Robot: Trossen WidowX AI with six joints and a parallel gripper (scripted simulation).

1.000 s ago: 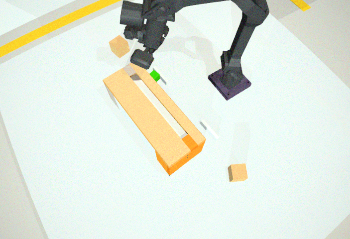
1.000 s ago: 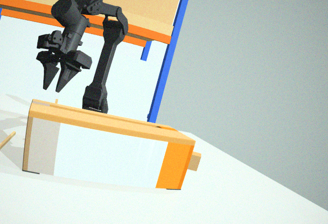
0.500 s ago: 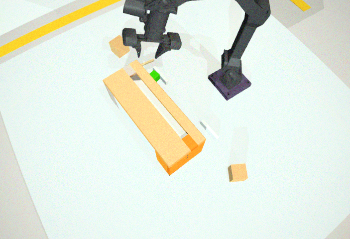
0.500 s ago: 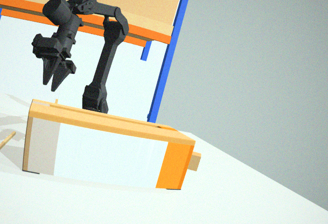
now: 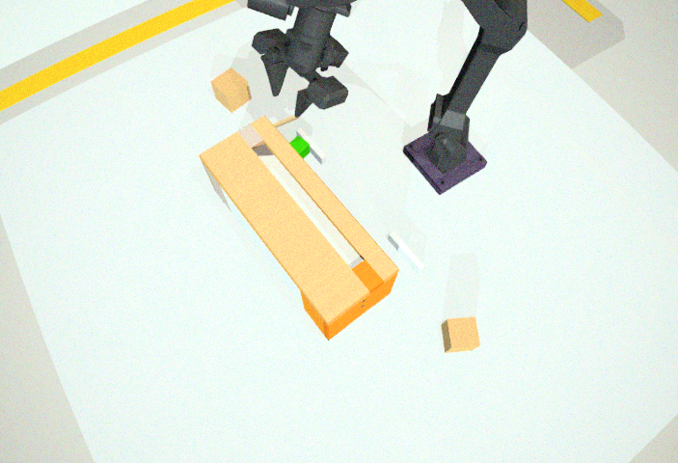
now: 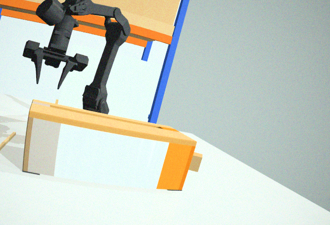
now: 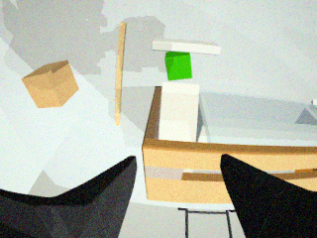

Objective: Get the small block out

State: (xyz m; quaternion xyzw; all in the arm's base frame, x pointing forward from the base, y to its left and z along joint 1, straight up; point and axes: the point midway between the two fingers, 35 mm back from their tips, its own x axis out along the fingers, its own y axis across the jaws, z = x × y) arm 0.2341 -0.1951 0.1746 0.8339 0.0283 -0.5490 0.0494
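Right now my gripper tip is 2 cm past the green block and 15 cm above it. The rest, counted from my gripper tip: long wooden box 6 cm ahead, 16 cm to the left, 10 cm below; tan cube 2 cm ahead, 21 cm to the right, 14 cm below; thin wooden stick 3 cm ahead, 9 cm to the right, 16 cm below.
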